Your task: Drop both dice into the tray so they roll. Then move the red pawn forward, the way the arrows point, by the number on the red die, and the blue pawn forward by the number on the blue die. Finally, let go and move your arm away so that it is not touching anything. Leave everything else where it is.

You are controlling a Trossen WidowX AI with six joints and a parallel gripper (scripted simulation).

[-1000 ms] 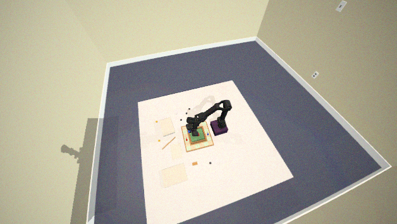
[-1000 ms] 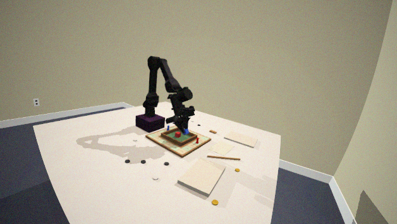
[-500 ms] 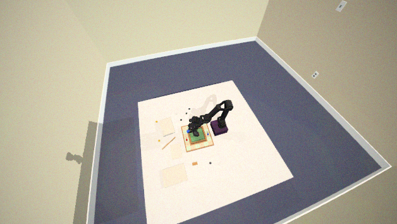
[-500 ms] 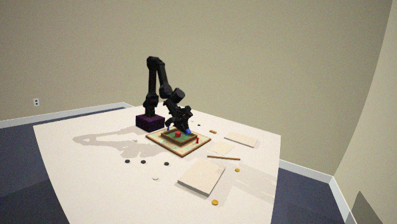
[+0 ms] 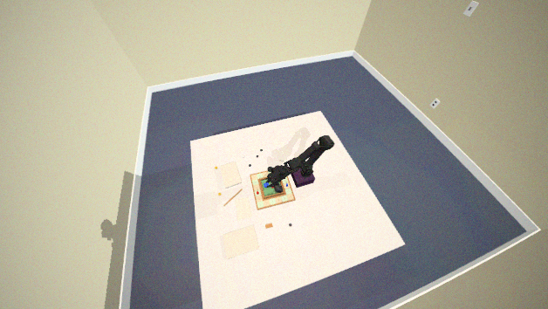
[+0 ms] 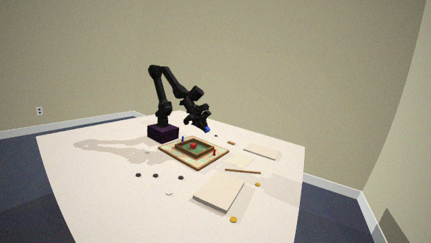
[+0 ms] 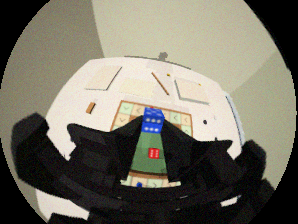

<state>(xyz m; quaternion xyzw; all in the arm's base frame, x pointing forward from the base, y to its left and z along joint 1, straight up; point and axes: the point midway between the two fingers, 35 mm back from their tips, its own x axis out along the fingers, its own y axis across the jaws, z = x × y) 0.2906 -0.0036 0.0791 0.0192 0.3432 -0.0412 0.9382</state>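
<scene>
Now: the red pawn 100 mm below my gripper tip, 70 mm ahead of it and 10 mm to the right of it. Also, from my gripper tip: wooden stick: 250 mm ahead, 130 mm below, 60 mm to the right; then blue pawn: 160 mm behind, 100 mm below, 10 mm to the left; then green tray: 120 mm below, 50 mm behind, 20 mm to the right.
</scene>
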